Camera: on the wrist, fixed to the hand. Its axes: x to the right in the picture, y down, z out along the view.
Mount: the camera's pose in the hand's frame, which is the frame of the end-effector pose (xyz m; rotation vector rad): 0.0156 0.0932 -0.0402 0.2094 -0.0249 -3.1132
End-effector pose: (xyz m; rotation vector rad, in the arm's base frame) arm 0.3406 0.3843 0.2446 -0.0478 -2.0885 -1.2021
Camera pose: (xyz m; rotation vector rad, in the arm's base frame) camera 0.3854 0.4014 0.3354 -2.0311 0.1502 0.7542
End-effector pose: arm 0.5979 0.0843 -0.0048 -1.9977 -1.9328 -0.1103
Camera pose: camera 0.6978 0.0867 0.0188 2.1489 -2.2429 -0.3990
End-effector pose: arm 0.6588 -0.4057 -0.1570 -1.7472 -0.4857 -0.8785
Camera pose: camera 0.7204 -0.4770 -0.1978 -0.6020 2.0097 1.3628
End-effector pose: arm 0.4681 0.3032 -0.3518 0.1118 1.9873 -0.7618
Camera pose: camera 0.4645 0.3965 -0.3945 2.0765 -0.0785 1.4343
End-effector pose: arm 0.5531 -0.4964 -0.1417 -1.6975 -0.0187 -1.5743
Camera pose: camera 0.5708 -0.5892 -0.1819 -0.0521 1.6768 0.9413
